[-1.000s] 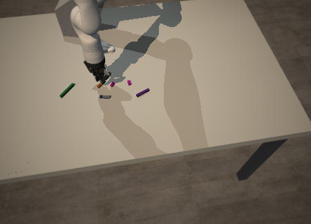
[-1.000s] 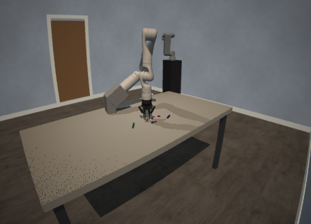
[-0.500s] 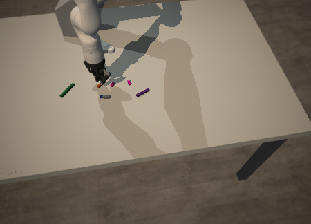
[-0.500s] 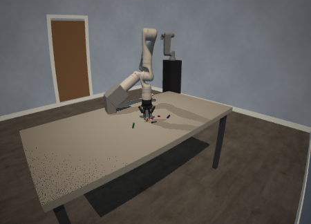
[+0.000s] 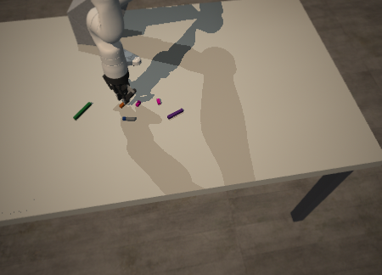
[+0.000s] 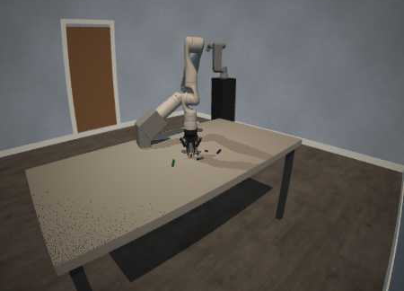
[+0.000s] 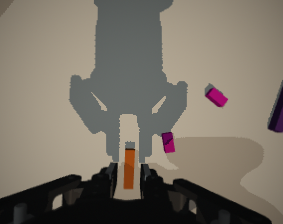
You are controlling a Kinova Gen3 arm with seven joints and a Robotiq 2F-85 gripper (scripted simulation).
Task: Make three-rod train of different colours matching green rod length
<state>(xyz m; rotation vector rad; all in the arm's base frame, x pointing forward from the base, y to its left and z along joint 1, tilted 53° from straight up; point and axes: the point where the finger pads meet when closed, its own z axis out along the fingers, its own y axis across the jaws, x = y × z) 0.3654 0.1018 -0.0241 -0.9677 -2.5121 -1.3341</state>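
Right now the orange rod is 3 cm below my hand. Also, from my hand: grey rod (7 cm ahead, 3 cm to the left, 3 cm below); then green rod (14 cm to the right, 3 cm below, 3 cm ahead); then blue rod (7 cm ahead, 3 cm below, 1 cm to the left).
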